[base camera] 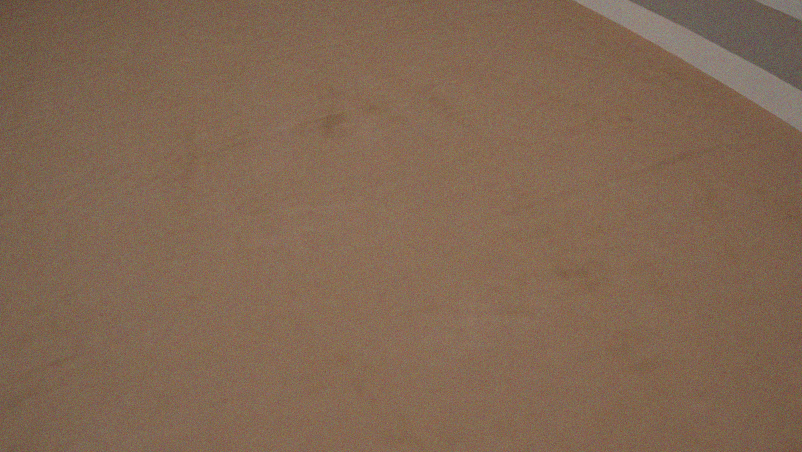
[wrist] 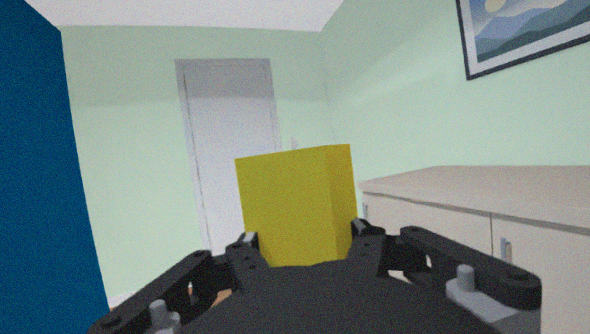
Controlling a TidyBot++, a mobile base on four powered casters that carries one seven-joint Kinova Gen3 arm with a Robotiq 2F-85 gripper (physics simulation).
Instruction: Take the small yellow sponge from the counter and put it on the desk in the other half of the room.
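Frame: origin at the arm's base, x back, y right, z up, level; centimetres.
Where they show: gripper, fingertip midpoint: (wrist: 303,231).
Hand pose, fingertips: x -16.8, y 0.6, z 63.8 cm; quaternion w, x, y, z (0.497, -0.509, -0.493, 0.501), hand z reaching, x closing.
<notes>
After its pixels a point has its place.
The small yellow sponge (wrist: 290,205) {x -13.1, y 0.0, z 66.7 cm} stands up between the fingertips in the wrist view, a little below the middle. My gripper (wrist: 303,231) {x -16.8, y 0.6, z 63.8 cm} is shut on it, one dark finger on its left side and one on its right. The sponge's lower end is hidden behind the gripper's body. The gripper and sponge do not show in the base camera view. I cannot tell whether the light-topped cabinet at the right is the counter. The desk cannot be made out in either view.
A light-topped cabinet (wrist: 425,210) {x -78.0, y 46.0, z 43.1 cm} with doors and handles stands at the right. A blue partition (wrist: 40,150) {x -87.1, y -102.7, z 86.1 cm} rises at the left. A door (wrist: 230,130) {x -215.4, y -55.0, z 101.6 cm} is in the far wall. A picture (wrist: 525,35) {x -86.0, y 103.2, z 106.0 cm} hangs at upper right. A white baseboard (base camera: 690,53) {x -79.1, y 51.8, z -38.0 cm} borders the brown floor (base camera: 393,224) {x -46.3, y 0.1, z -39.7 cm}.
</notes>
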